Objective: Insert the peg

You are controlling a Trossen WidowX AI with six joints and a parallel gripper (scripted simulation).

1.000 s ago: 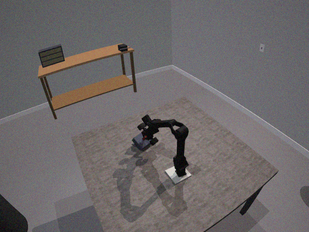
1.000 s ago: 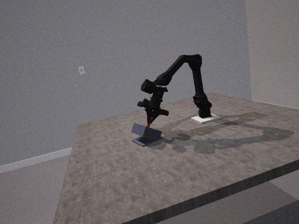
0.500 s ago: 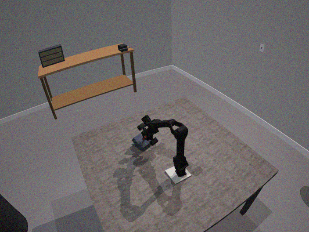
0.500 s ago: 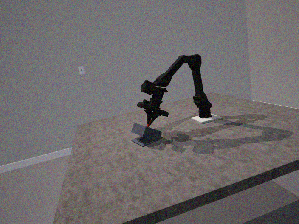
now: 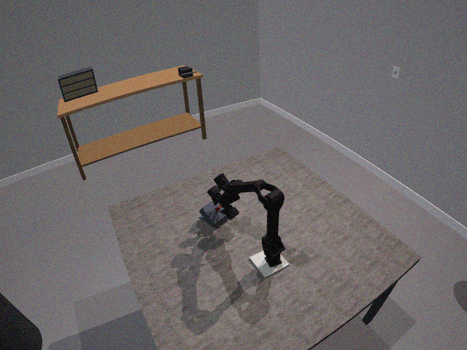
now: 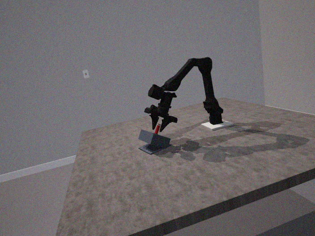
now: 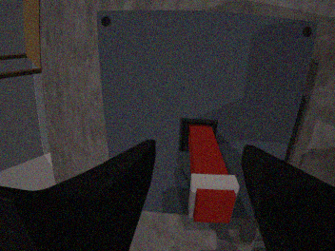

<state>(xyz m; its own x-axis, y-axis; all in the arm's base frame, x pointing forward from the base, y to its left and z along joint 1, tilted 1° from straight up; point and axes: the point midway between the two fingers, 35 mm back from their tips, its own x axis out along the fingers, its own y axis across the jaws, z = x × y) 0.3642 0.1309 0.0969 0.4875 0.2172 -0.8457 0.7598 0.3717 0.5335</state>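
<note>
Now: the red peg 1 cm behind my gripper tip and 1 cm above it. Also, from my gripper tip: grey sloped panel 2 cm ahead, 1 cm to the left, 4 cm below.
</note>
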